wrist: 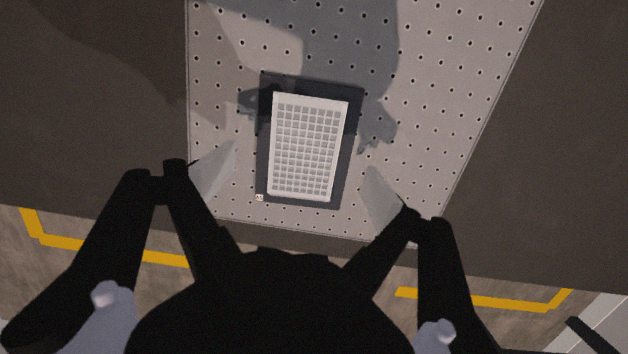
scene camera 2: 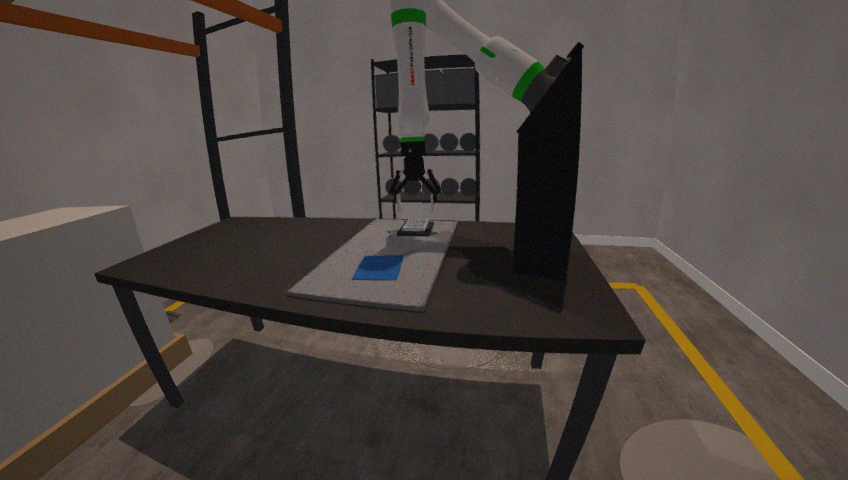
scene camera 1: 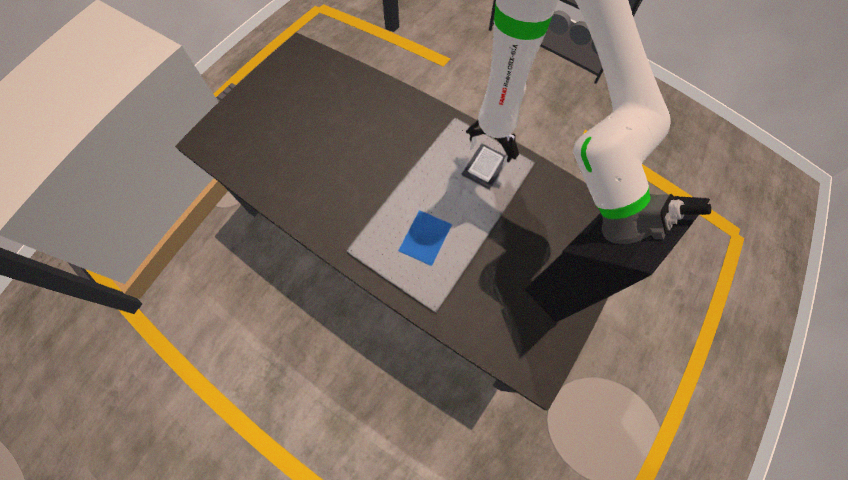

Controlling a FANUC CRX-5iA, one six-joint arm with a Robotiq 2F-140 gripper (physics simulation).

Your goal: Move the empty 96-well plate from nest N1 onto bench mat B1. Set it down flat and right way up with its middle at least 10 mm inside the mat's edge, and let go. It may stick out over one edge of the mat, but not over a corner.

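Frame: origin at the arm's base, x ahead, y left, z up, level; metres.
Seen in the pictures: gripper, between the fingertips: (wrist: 301,167) (scene camera 2: 415,211) (scene camera 1: 488,155); arm's base, origin of its link: (scene camera 2: 550,98) (scene camera 1: 632,224).
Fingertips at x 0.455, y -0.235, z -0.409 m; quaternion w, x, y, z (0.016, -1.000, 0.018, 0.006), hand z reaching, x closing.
Pixels of each thing's top centre, then the offset from my fingertips to it. Level surfaces: height alone.
- white 96-well plate, centre of its top: (wrist: 304,153) (scene camera 1: 486,162) (scene camera 2: 416,223) dx +0.001, dy +0.001, dz -0.047 m
- dark nest, centre of its top: (wrist: 304,150) (scene camera 1: 485,164) (scene camera 2: 416,225) dx +0.001, dy +0.001, dz -0.059 m
- blue bench mat, height of its surface: dz -0.071 m
- pale perforated board, height of its surface: dz -0.073 m
- dark table, height of its surface: dz -0.086 m
The white 96-well plate (scene camera 1: 487,164) (scene camera 2: 416,224) (wrist: 307,150) lies flat, wells up, in the dark nest (scene camera 1: 477,179) (scene camera 2: 414,232) (wrist: 352,125). A small label marked A1 shows at a corner of the nest in the wrist view. My gripper (scene camera 1: 491,148) (scene camera 2: 415,212) (wrist: 301,167) is open and empty. It points down above the plate, with one pale fingertip out to each long side of it. The blue bench mat (scene camera 1: 424,237) (scene camera 2: 378,268) lies flat nearer the front, partly under the arm's shadow. It does not show in the wrist view.
The nest and mat are on a pale perforated board (scene camera 1: 380,237) (scene camera 2: 333,288) (wrist: 430,100) on the dark table (scene camera 1: 285,130) (scene camera 2: 196,255) (wrist: 560,150). The black arm pedestal (scene camera 1: 601,267) (scene camera 2: 544,208) stands right of the board. A storage rack (scene camera 2: 477,148) is behind the table.
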